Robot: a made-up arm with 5 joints. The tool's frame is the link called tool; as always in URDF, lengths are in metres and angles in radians. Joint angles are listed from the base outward. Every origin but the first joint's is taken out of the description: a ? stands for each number. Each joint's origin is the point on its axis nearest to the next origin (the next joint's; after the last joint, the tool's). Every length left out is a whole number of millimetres.
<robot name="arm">
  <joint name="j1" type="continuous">
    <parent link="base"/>
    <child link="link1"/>
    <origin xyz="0.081 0.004 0.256" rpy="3.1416 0 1.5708"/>
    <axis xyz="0 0 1"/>
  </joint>
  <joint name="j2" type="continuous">
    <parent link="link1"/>
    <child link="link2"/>
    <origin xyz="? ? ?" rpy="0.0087 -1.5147 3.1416"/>
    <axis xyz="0 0 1"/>
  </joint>
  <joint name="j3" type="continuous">
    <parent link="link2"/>
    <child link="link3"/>
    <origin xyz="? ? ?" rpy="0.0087 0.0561 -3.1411"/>
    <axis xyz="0 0 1"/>
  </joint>
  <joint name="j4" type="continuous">
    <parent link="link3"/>
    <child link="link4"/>
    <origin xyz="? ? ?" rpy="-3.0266 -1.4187 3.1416"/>
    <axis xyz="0 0 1"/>
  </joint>
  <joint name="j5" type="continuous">
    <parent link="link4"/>
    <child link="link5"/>
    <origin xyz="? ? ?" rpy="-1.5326 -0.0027 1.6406"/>
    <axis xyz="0 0 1"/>
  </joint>
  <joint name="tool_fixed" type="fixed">
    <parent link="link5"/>
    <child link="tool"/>
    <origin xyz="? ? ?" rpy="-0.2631 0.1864 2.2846"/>
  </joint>
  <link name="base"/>
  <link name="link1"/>
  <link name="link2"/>
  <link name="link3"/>
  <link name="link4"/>
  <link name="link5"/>
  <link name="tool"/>
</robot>
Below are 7 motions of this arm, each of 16 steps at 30 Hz.
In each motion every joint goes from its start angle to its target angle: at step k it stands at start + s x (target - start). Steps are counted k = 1, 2, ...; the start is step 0. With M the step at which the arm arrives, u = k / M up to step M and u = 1 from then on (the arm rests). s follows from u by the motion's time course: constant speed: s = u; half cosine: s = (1 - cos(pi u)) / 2; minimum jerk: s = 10 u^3 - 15 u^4 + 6 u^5.
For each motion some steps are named. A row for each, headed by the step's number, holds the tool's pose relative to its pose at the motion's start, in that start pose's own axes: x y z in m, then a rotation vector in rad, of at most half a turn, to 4 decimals.
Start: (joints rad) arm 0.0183 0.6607 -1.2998 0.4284 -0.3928
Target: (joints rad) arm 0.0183 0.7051 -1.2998 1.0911 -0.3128
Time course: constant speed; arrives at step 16
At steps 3, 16:
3: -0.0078 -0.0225 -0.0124 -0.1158 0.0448 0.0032
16: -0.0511 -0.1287 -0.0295 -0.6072 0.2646 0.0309

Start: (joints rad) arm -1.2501 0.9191 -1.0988 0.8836 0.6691
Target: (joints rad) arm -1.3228 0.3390 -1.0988 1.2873 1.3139
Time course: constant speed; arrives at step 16
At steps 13, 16:
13: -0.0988 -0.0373 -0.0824 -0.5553 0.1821 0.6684
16: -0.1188 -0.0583 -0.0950 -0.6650 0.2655 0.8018

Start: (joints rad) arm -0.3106 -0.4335 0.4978 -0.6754 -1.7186
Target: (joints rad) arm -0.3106 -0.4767 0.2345 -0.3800 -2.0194
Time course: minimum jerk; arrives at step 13
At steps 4, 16:
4: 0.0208 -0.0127 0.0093 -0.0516 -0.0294 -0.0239
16: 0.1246 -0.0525 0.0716 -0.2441 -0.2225 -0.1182

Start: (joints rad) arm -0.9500 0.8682 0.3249 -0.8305 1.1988
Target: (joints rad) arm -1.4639 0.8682 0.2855 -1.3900 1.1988
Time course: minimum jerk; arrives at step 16
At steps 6, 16:
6: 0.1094 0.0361 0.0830 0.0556 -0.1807 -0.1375
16: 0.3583 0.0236 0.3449 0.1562 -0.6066 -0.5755

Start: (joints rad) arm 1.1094 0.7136 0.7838 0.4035 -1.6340
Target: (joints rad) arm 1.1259 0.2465 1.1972 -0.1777 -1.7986
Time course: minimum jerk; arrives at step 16
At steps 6, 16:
6: 0.0187 0.0077 -0.0121 0.1030 0.1289 0.0159
16: 0.0762 0.0360 -0.0097 0.3327 0.4917 0.0634

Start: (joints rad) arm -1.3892 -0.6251 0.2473 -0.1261 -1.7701
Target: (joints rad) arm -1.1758 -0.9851 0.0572 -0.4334 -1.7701
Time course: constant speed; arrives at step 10
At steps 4, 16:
4: 0.0947 -0.0722 0.0424 -0.0717 -0.0017 0.1956
16: 0.2188 -0.1730 0.1359 -0.2365 0.0470 0.4676

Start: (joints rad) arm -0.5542 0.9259 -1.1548 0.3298 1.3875
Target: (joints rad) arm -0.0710 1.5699 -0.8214 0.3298 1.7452
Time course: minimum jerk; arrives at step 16
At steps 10, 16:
10: -0.0555 0.0415 -0.0327 0.4402 0.1685 -0.3446
16: -0.1010 0.0339 -0.0664 0.5569 0.2506 -0.5035

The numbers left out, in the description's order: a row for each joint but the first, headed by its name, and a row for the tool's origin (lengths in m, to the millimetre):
j2: 0.544 0.105 0
j3: 0.248 0.247 0
j4: -0.249 0.156 0
j5: 0.218 0.011 0
tool: -0.052 -0.005 0

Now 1 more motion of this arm.
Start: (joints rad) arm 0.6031 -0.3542 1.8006 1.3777 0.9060
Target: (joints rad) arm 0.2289 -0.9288 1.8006 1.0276 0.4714
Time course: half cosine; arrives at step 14
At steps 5, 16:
5: -0.0097 -0.0375 -0.0678 -0.1409 -0.0796 -0.0368
16: 0.0394 -0.1686 -0.1384 -0.3915 -0.4234 -0.0810

